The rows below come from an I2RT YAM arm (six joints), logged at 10 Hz.
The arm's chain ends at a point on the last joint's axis. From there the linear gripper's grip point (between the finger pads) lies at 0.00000 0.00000 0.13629 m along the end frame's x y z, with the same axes.
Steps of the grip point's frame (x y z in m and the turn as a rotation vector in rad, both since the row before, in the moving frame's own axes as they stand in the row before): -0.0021, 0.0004, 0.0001, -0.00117, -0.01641, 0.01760; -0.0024, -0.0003, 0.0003, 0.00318, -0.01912, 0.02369; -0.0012, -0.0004, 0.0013, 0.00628, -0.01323, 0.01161; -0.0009, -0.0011, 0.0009, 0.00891, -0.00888, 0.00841
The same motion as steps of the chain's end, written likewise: 0.0001, 0.0003, 0.0001, -0.00117, -0.01641, 0.01760; 0.0002, 0.0002, 0.0003, 0.00318, -0.01912, 0.02369; 0.0006, 0.0005, 0.0013, 0.00628, -0.01323, 0.01161; 0.0003, 0.0001, 0.0009, 0.00891, -0.00888, 0.00841
